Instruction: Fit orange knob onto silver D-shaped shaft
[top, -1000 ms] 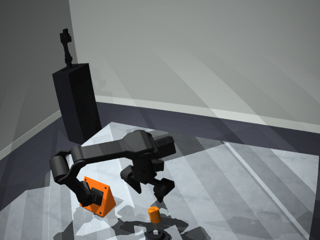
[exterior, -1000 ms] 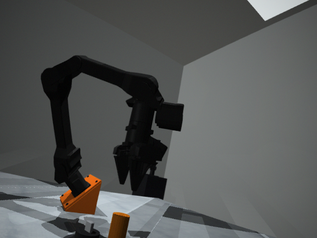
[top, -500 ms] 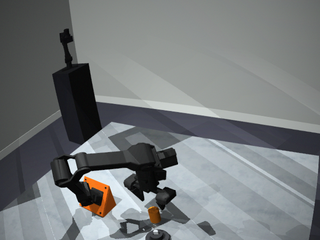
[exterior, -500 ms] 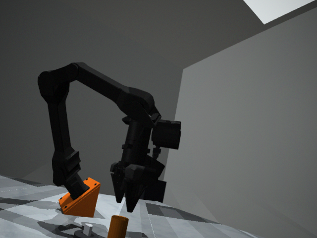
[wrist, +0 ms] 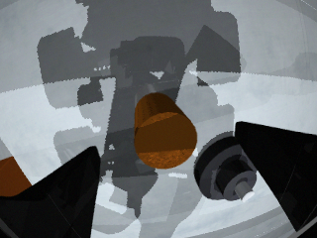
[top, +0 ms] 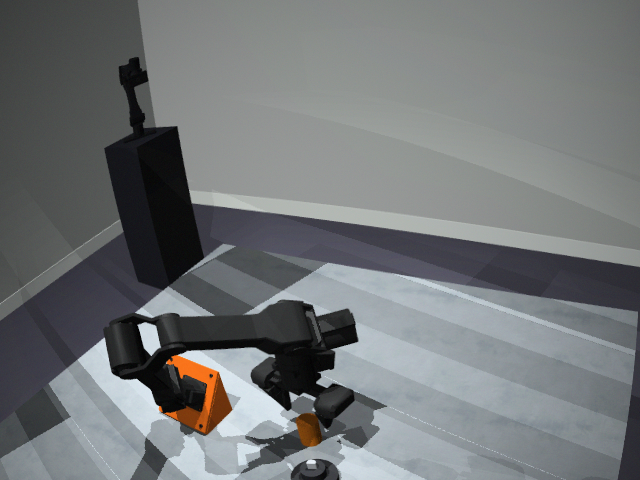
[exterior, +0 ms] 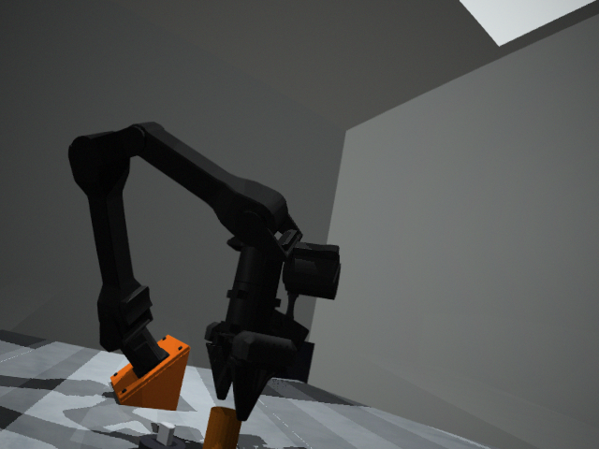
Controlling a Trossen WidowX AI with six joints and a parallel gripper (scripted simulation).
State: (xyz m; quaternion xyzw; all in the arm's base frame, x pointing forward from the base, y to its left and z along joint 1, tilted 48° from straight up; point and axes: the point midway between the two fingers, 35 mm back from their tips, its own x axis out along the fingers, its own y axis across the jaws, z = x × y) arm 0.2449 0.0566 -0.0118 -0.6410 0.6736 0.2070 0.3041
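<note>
Right now my gripper tip is 20 mm above the orange knob. Also, from my gripper tip: round dark pedestal (100 mm to the right, 60 mm ahead, 30 mm below).
</note>
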